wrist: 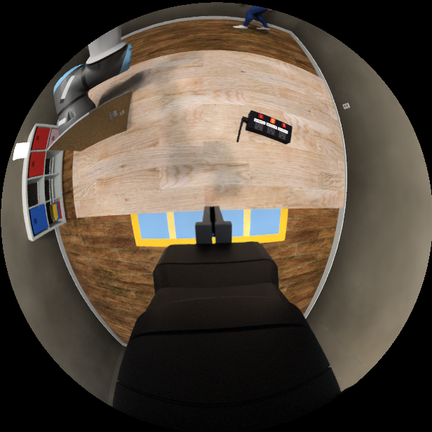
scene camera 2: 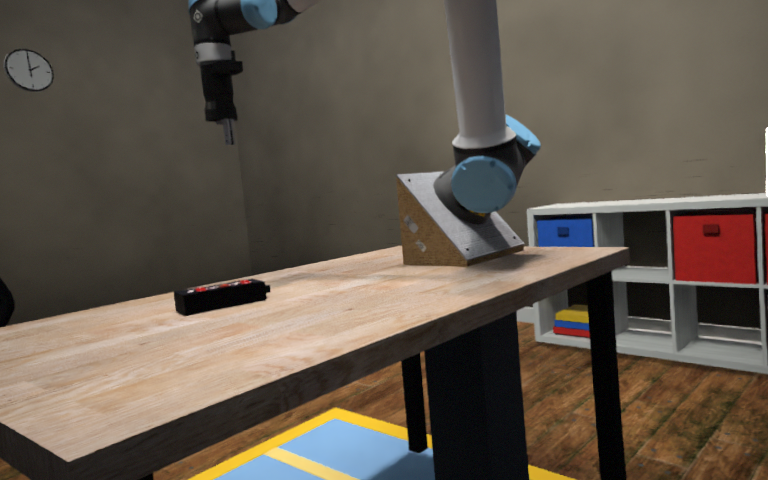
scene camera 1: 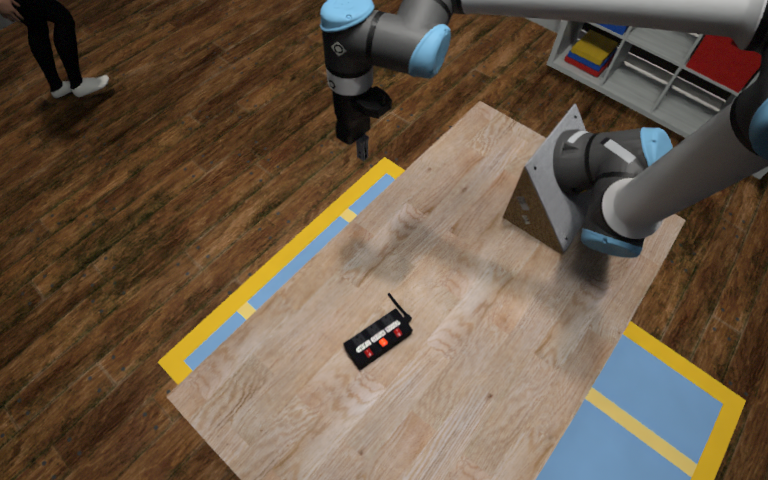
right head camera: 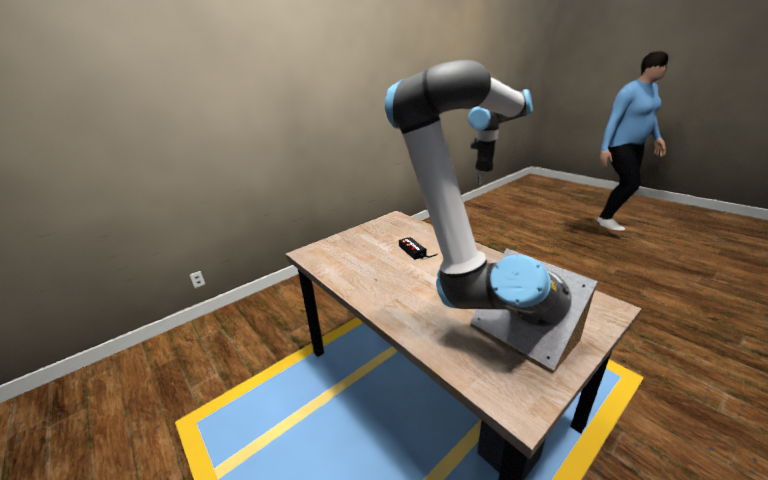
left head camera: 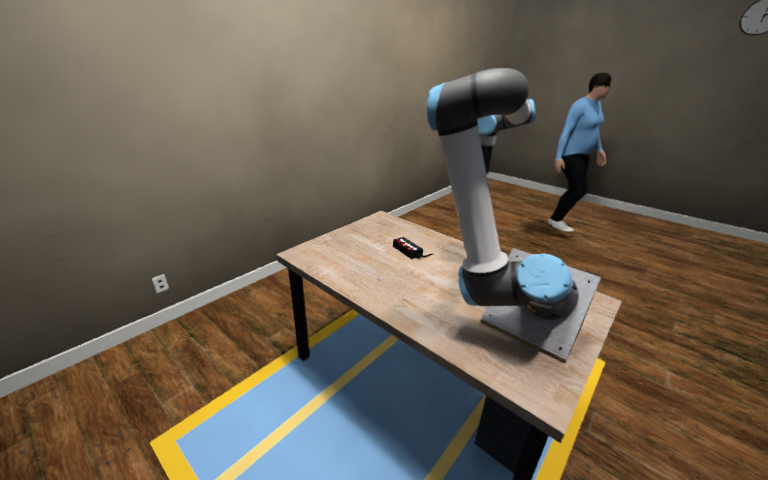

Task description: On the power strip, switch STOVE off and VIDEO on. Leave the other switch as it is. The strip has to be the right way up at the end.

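Places are measured from the arm's base along level axes (x down, y ahead, z right), in millimetres.
Pixels of known places: gripper, fingertip midpoint: [scene camera 2: 230,144] [scene camera 1: 362,157] [right head camera: 479,184]; arm's base, origin of the base link: [scene camera 1: 570,162].
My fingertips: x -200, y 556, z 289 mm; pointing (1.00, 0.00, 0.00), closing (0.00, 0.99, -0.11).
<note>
For each thing: its top centre in the pictures, then the offset to it from my fingertips. "spot": a spot on its surface instead. Level surfaces: height alone.
- black power strip, surface spot: [scene camera 2: 226,300] spot: dx +347, dy +197, dz -298 mm
- short cord, surface spot: [scene camera 1: 397,305] spot: dx +355, dy +84, dz -224 mm
- wooden table, its level: dx +362 mm
The black power strip [left head camera: 407,247] [right head camera: 412,247] [scene camera 1: 362,362] [scene camera 2: 226,300] [wrist: 269,131] lies on the table with its switches and white labels facing up. In scene camera 1 its middle switch [scene camera 1: 383,342] is bright orange; the two outer switches [scene camera 1: 368,352] [scene camera 1: 398,332] are darker red. The labels are too small to read, so I cannot tell which is STOVE or VIDEO. A short cord [scene camera 1: 397,305] leaves one end. My gripper [right head camera: 480,181] [scene camera 1: 362,157] [scene camera 2: 228,142] [wrist: 211,215] is shut and empty, pointing down, high and well apart from the strip. The arm hides it in the left head view.
The arm's wedge-shaped base [scene camera 1: 532,212] [scene camera 2: 427,232] stands on the wooden table [scene camera 1: 453,396] [scene camera 2: 283,345]. A person in blue [left head camera: 583,127] [right head camera: 633,116] is on the floor beyond the table. A shelf unit [scene camera 2: 651,204] stands by the wall.
</note>
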